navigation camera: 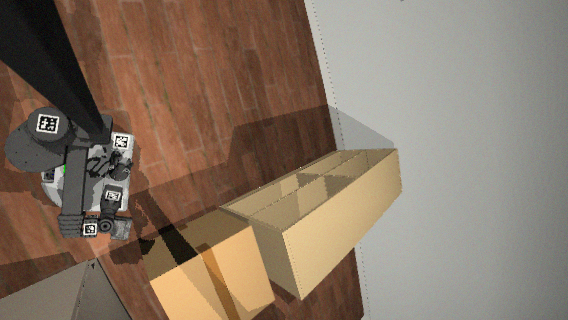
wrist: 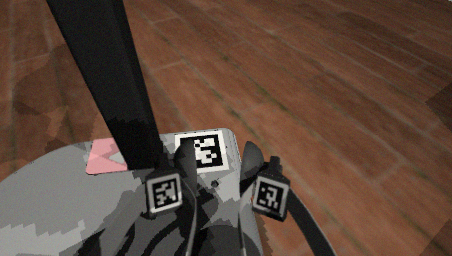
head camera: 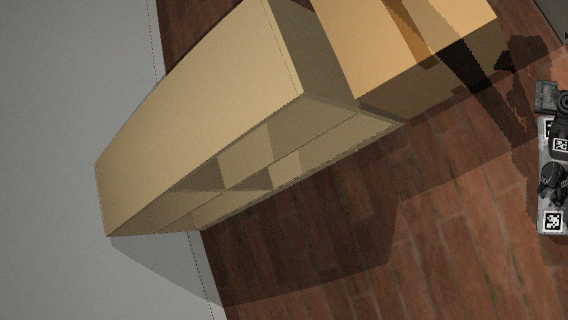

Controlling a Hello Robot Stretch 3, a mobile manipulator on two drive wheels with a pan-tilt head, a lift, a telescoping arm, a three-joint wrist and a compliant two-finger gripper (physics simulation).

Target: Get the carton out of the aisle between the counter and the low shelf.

In view: my gripper (navigation camera: 122, 157), a carton (head camera: 405, 64) and a low shelf (head camera: 261, 102).
The carton also shows in the navigation camera view (navigation camera: 213, 260). My gripper shows as well in the wrist view (wrist: 219, 159). The low shelf shows as well in the navigation camera view (navigation camera: 305, 222). The wrist view misses the carton: it is out of frame.
